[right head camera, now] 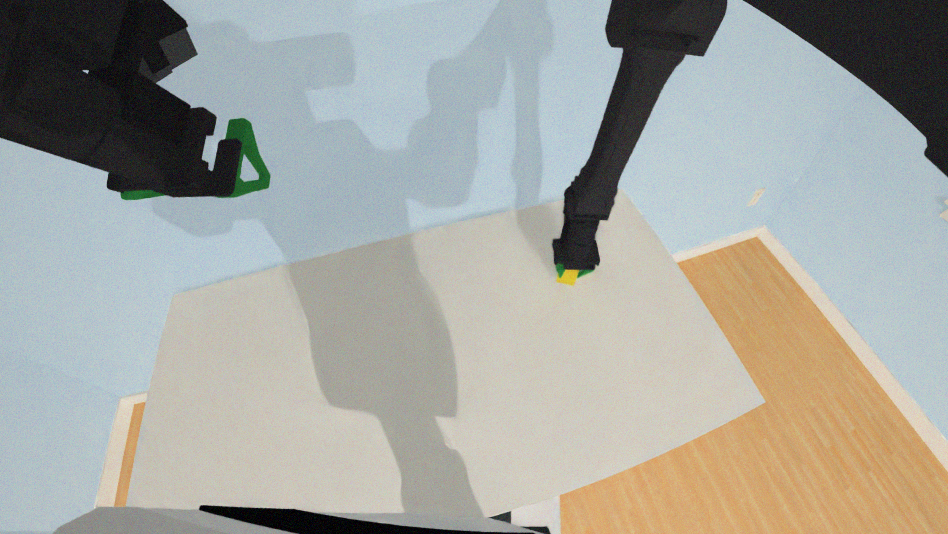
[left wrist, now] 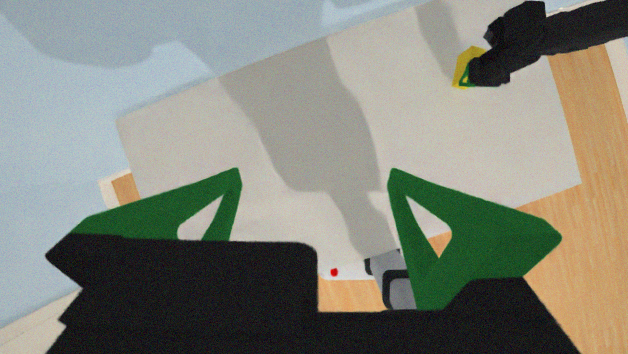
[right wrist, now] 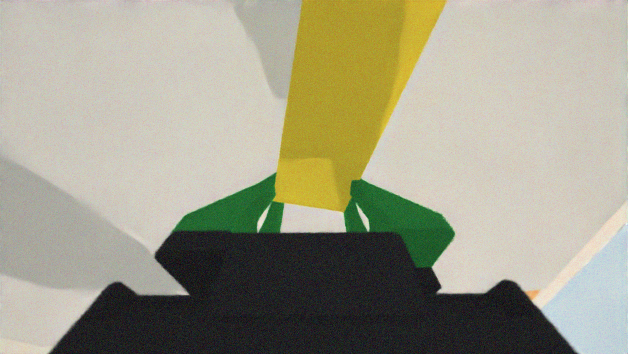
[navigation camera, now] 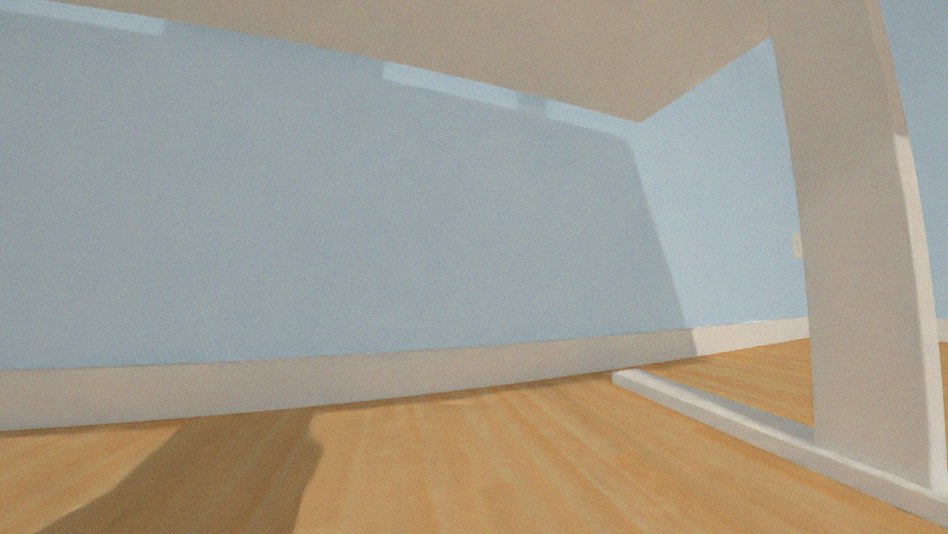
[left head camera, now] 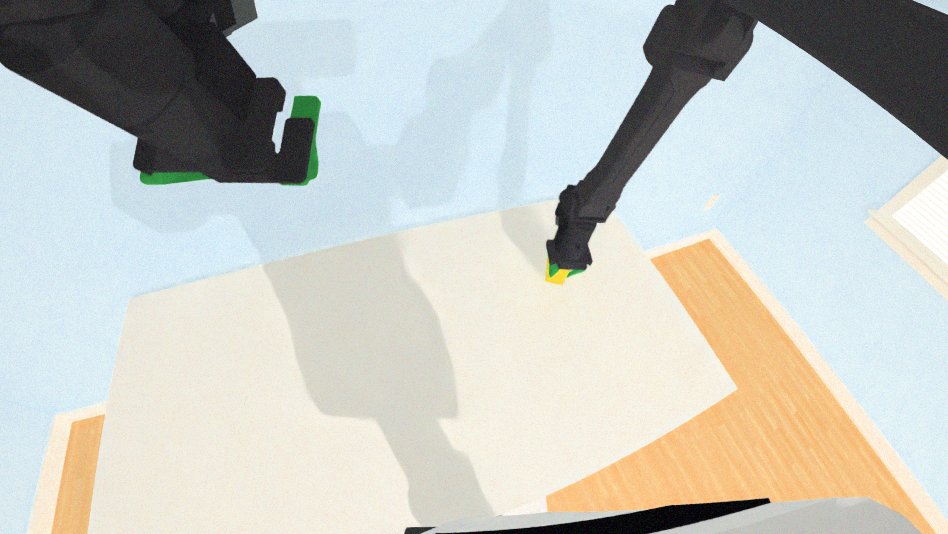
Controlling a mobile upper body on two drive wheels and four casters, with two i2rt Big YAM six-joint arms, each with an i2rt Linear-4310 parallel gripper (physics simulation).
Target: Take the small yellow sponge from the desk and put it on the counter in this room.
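Places are measured from the left arm's base along level axes (x ahead, y left, z up), in centimetres.
Pixels of known places: left gripper, fingertip midpoint: (right head camera: 231, 183) (left wrist: 314, 176) (left head camera: 267, 170); right gripper, fingertip midpoint: (right head camera: 568, 275) (left wrist: 466, 83) (right wrist: 313, 176) (left head camera: 558, 275).
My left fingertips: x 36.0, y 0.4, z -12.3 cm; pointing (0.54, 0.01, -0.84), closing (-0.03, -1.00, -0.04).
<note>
For each thing: its top centre in the pictures, then the offset to it from my left fingertips. "*": a spot on its surface instead. Level surfaces: height alone.
- yellow sponge at its top centre: (right wrist: 332, 129) (right head camera: 572, 253) (left head camera: 561, 253) (left wrist: 475, 63) dx +29.4, dy -46.1, dz -47.8 cm
- pale flat top at its surface level: dz -56.8 cm
- wood floor at its surface level: dz -128.8 cm
- broad pale leg at a spot on its surface: (navigation camera: 855, 265) * dx +23.6, dy -65.5, dz -104.2 cm
The yellow sponge (left head camera: 554, 278) (right head camera: 565, 279) (left wrist: 460, 66) (right wrist: 345, 90) is held between the green fingers of my right gripper (left head camera: 567, 270) (right head camera: 575, 270) (left wrist: 466, 83) (right wrist: 313, 176), which is shut on it. The sponge is low over the pale flat top (left head camera: 199, 398) (right head camera: 597, 398) (left wrist: 500, 140) (right wrist: 125, 100), inside its far right part in the head views. I cannot tell whether it touches the top, nor from its looks whether this is the counter or the desk. My left gripper (left head camera: 228, 175) (right head camera: 191, 189) (left wrist: 314, 176) is open and empty, raised at the upper left of the head views.
Blue walls (left head camera: 431, 165) (navigation camera: 331, 199) stand behind the top, and wood floor (left head camera: 782, 398) (navigation camera: 431, 464) lies beside it. A broad pale leg (navigation camera: 855, 265) on a foot bar (navigation camera: 716, 407) stands at the right in the navigation view. Arm shadows cross the top.
</note>
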